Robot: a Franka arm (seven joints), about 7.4 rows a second.
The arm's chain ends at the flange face. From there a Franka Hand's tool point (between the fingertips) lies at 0.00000 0.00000 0.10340 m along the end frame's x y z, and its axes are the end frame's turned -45 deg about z.
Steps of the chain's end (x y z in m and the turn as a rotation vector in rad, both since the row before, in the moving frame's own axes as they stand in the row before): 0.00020 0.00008 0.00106 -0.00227 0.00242 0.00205; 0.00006 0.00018 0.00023 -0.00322 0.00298 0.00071; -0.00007 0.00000 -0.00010 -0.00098 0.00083 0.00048; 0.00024 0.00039 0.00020 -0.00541 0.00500 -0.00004; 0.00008 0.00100 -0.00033 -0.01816 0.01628 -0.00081; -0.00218 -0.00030 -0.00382 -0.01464 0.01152 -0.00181; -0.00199 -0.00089 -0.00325 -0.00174 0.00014 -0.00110; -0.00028 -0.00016 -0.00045 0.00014 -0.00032 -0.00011; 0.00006 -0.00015 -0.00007 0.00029 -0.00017 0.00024; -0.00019 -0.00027 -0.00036 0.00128 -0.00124 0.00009
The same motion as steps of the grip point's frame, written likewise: 0.00010 0.00054 0.00106 -0.00332 0.00011 0.00205; -0.00010 0.00062 0.00023 -0.00438 -0.00017 0.00071; -0.00006 0.00008 -0.00010 -0.00128 -0.00011 0.00048; -0.00014 0.00121 0.00020 -0.00736 -0.00029 -0.00004; -0.00079 0.00328 -0.00036 -0.02435 -0.00133 -0.00081; -0.00156 0.00016 -0.00384 -0.01850 -0.00221 -0.00181; -0.00089 -0.00190 -0.00325 -0.00133 -0.00113 -0.00110; -0.00010 -0.00034 -0.00045 0.00033 -0.00013 -0.00011; 0.00016 -0.00010 -0.00007 0.00033 0.00008 0.00024; 0.00006 -0.00051 -0.00036 0.00178 0.00003 0.00009
